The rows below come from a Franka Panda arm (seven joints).
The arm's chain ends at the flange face. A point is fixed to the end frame.
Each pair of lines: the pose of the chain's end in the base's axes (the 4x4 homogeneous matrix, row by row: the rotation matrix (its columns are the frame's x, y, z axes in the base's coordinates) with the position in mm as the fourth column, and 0 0 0 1 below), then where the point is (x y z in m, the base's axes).
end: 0.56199 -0.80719 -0.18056 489.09; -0.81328 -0.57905 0.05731 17.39; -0.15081 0.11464 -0.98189 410.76; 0 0 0 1
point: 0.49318 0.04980 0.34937
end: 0.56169 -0.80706 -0.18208 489.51; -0.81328 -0.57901 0.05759 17.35; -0.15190 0.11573 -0.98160 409.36; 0 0 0 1
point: 0.49350 0.04977 0.34797
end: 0.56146 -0.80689 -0.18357 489.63; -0.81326 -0.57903 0.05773 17.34; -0.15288 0.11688 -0.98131 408.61; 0 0 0 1
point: 0.49353 0.04977 0.34722
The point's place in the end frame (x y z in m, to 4 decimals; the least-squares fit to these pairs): -0.0148 -0.0291 0.0614
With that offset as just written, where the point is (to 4 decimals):
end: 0.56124 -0.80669 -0.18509 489.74; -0.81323 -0.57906 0.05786 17.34; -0.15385 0.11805 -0.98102 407.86; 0 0 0 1
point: 0.4935 0.0498 0.3465
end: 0.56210 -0.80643 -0.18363 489.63; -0.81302 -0.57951 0.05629 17.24; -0.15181 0.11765 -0.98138 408.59; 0 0 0 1
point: 0.4935 0.0496 0.3472
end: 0.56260 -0.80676 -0.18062 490.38; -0.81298 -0.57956 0.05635 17.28; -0.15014 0.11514 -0.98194 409.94; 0 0 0 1
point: 0.4944 0.0496 0.3485
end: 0.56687 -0.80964 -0.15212 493.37; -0.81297 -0.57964 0.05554 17.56; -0.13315 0.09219 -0.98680 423.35; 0 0 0 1
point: 0.4992 0.0499 0.3620
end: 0.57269 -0.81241 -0.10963 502.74; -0.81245 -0.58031 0.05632 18.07; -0.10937 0.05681 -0.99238 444.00; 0 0 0 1
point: 0.5112 0.0504 0.3830
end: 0.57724 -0.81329 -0.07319 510.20; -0.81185 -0.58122 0.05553 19.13; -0.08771 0.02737 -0.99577 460.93; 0 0 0 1
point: 0.5208 0.0515 0.4003
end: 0.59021 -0.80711 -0.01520 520.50; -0.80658 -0.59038 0.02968 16.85; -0.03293 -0.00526 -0.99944 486.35; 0 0 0 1
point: 0.5343 0.0478 0.4256
